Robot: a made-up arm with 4 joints. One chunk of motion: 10 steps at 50 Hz.
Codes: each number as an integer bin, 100 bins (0 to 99) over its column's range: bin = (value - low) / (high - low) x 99, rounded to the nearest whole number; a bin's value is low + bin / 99 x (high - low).
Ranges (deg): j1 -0.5..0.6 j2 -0.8..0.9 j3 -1..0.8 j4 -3.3..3
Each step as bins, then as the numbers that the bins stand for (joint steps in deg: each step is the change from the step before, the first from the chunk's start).
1 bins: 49 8 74 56
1 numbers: 0.044 -0.663 0.345 0.264
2 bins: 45 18 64 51
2 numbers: 0.000 -0.491 0.164 -0.055
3 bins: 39 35 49 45
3 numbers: -0.067 -0.199 -0.109 -0.436
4 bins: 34 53 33 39
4 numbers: -0.122 0.110 -0.400 -0.818
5 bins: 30 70 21 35
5 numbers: -0.167 0.402 -0.618 -1.073
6 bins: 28 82 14 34
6 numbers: -0.189 0.608 -0.745 -1.136
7 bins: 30 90 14 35
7 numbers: -0.167 0.745 -0.745 -1.073
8 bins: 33 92 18 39
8 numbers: -0.133 0.780 -0.673 -0.818
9 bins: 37 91 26 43
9 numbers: -0.089 0.763 -0.527 -0.564
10 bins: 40 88 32 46
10 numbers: -0.056 0.711 -0.418 -0.373
